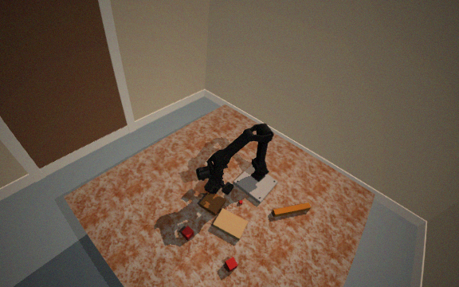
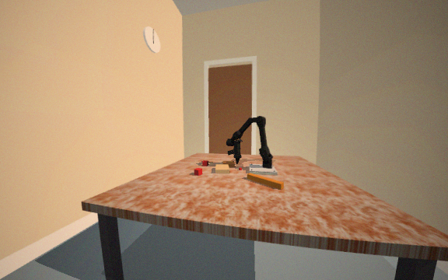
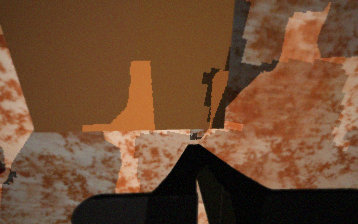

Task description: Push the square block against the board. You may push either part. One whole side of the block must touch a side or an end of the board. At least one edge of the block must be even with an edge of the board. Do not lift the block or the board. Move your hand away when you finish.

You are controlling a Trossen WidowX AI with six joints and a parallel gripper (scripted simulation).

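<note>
Right now my gripper tip is 6 cm short of the square block, 5 cm to the right of it and 1 cm below it. Also, from my gripper tip: long orange board 37 cm to the left, 22 cm behind, 1 cm above; tan board 20 cm to the left, 8 cm ahead, 1 cm above; tiny red piece 15 cm to the left, 5 cm behind.
</note>
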